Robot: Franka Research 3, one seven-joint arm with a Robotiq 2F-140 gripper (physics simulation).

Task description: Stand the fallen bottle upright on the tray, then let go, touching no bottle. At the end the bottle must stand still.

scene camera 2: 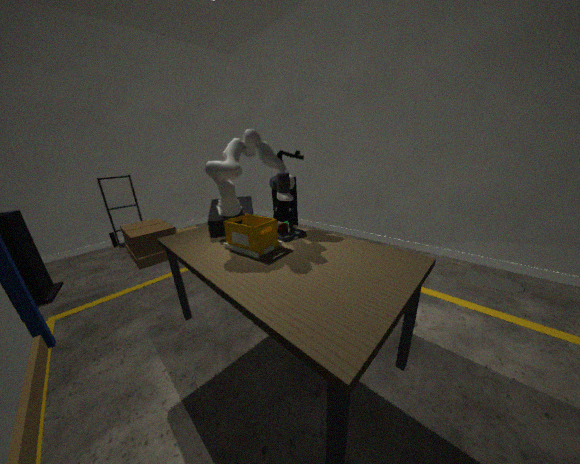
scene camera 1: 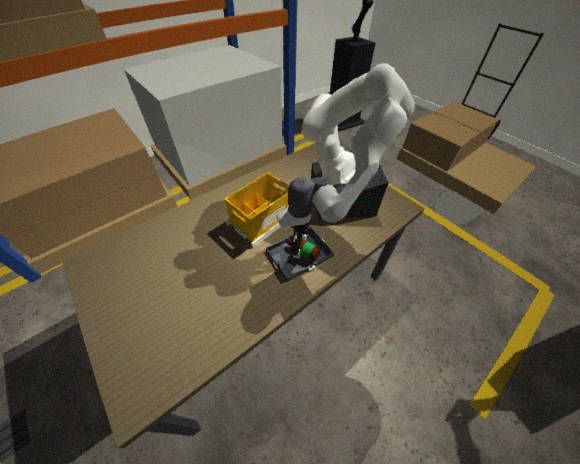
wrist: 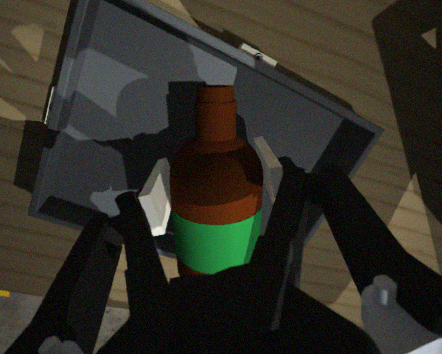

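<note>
A brown bottle with a green label (scene camera 1: 308, 250) (scene camera 2: 283, 228) (wrist: 217, 242) lies on its side on the dark grey tray (scene camera 1: 279, 258) (scene camera 2: 299, 234) (wrist: 295, 112). In the wrist view its neck points to the top of the picture, over the tray floor, and its base is hidden behind the gripper's dark body. My gripper (scene camera 1: 301, 245) (wrist: 213, 163) is shut on the bottle, one light pad against each side of its body just above the label. In scene camera 2 the fingers are too dark to make out.
A yellow crate with dividers (scene camera 1: 242, 216) (scene camera 2: 251, 239) stands beside the tray on a light base. The robot's black mount (scene camera 1: 372, 195) is behind the tray. The wooden table's near edge runs close to the tray in scene camera 1.
</note>
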